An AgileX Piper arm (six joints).
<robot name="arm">
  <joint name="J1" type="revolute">
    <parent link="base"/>
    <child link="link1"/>
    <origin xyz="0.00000 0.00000 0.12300" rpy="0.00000 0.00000 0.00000"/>
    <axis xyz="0 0 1"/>
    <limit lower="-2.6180" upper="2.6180"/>
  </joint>
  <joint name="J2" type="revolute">
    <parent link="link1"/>
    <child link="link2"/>
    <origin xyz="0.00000 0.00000 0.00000" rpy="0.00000 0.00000 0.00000"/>
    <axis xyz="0 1 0"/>
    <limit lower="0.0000" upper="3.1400"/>
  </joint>
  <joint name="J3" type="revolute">
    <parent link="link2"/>
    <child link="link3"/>
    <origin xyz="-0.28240 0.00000 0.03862" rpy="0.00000 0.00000 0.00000"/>
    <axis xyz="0 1 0"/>
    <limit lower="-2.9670" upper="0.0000"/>
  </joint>
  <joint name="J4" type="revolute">
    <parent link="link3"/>
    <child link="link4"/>
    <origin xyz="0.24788 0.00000 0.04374" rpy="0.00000 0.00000 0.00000"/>
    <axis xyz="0.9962 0 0.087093"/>
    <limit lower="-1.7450" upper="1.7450"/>
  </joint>
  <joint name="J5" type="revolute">
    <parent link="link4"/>
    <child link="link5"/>
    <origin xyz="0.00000 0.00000 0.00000" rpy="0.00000 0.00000 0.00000"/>
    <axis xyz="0 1 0"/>
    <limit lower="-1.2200" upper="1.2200"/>
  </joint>
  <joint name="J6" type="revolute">
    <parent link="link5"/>
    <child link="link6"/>
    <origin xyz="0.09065 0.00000 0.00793" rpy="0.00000 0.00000 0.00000"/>
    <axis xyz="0.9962 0 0.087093"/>
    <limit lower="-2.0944" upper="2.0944"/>
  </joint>
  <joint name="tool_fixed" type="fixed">
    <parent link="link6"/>
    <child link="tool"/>
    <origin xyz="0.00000 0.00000 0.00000" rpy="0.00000 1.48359 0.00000"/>
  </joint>
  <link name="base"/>
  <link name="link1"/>
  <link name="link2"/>
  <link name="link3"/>
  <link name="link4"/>
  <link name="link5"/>
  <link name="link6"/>
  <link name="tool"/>
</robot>
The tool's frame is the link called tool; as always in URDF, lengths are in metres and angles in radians.
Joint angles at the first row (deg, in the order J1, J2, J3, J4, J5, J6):
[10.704, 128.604, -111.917, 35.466, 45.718, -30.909]
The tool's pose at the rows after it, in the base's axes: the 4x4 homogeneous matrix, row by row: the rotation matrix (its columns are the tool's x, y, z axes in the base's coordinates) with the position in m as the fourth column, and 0 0 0 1 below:
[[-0.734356 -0.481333 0.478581 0.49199], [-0.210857 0.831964 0.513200 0.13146], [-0.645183 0.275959 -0.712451 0.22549], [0 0 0 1]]
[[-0.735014 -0.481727 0.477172 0.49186], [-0.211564 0.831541 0.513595 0.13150], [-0.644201 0.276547 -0.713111 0.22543], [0 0 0 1]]
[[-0.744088 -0.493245 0.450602 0.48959], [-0.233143 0.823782 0.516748 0.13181], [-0.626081 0.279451 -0.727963 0.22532], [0 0 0 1]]
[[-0.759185 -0.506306 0.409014 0.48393], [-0.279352 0.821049 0.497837 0.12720], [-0.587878 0.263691 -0.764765 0.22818], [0 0 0 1]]
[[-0.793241 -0.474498 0.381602 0.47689], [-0.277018 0.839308 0.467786 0.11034], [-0.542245 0.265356 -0.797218 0.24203], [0 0 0 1]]
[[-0.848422 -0.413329 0.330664 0.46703], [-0.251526 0.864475 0.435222 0.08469], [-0.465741 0.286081 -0.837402 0.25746], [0 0 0 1]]
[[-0.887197 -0.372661 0.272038 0.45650], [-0.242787 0.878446 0.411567 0.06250], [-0.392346 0.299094 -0.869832 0.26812], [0 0 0 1]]
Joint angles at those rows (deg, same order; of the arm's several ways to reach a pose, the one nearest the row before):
[10.704, 128.603, -111.916, 35.466, 45.718, -30.909]
[10.704, 128.603, -111.916, 35.466, 45.809, -30.909]
[10.704, 128.605, -112.204, 34.936, 47.775, -30.908]
[10.389, 127.815, -112.188, 32.184, 51.339, -30.182]
[8.714, 125.680, -112.189, 29.254, 55.881, -27.113]
[5.891, 123.368, -112.462, 26.665, 62.754, -23.194]
[3.321, 121.579, -112.463, 25.025, 69.075, -21.466]

